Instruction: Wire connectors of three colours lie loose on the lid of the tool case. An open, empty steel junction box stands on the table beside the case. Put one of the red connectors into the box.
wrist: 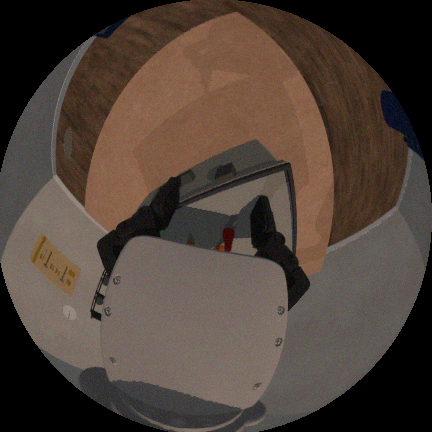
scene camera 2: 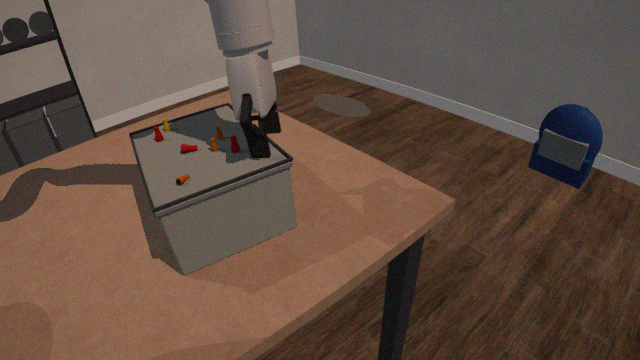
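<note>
My gripper is open, its fingers wide apart, low over the right back part of the tool case and its lid. A red connector stands upright on the lid beside the fingers, with nothing gripped. Another red connector stands near the left back corner, and a third red connector lies on its side. Orange connectors stand mid-lid; another orange connector lies near the front. A yellow connector stands at the back. The junction box does not show in either view.
The case stands on a wooden table, whose right corner and a dark leg show in the scene view. The lid has a dark raised rim. A shelf unit stands at the left back. A blue rounded object is at the right.
</note>
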